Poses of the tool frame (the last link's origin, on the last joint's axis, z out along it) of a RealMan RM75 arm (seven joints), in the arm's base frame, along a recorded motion.
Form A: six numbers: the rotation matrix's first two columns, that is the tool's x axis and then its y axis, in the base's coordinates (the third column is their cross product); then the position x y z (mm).
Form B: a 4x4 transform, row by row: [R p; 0 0 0 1], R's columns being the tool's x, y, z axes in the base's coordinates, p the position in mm. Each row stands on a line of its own. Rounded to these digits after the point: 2 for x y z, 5 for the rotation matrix.
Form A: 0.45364 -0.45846 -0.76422 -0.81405 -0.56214 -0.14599 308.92 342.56 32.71
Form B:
0.45364 -0.81405 -0.36267 308.92
-0.45846 -0.56214 0.68834 342.56
-0.76422 -0.14599 -0.62822 32.71
0 0 0 1

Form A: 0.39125 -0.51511 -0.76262 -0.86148 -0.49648 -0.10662 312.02 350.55 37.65
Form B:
0.39125 -0.86148 -0.32370 312.02
-0.51511 -0.49648 0.69870 350.55
-0.76262 -0.10662 -0.63800 37.65
0 0 0 1

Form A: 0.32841 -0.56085 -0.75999 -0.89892 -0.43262 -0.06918 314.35 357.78 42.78
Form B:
0.32841 -0.89892 -0.28999 314.35
-0.56085 -0.43262 0.70589 357.78
-0.75999 -0.06918 -0.64624 42.78
0 0 0 1

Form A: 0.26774 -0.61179 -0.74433 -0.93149 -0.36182 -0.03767 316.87 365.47 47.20
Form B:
0.26774 -0.93149 -0.24627 316.87
-0.61179 -0.36182 0.70342 365.47
-0.74433 -0.03767 -0.66675 47.20
0 0 0 1

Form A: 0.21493 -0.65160 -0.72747 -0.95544 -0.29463 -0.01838 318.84 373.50 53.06
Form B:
0.21493 -0.95544 -0.20236 318.84
-0.65160 -0.29463 0.69900 373.50
-0.72747 -0.01838 -0.68589 53.06
0 0 0 1

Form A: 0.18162 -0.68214 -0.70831 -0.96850 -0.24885 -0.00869 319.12 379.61 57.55
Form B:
0.18162 -0.96850 -0.17034 319.12
-0.68214 -0.24885 0.68758 379.61
-0.70831 -0.00869 -0.70585 57.55
0 0 0 1

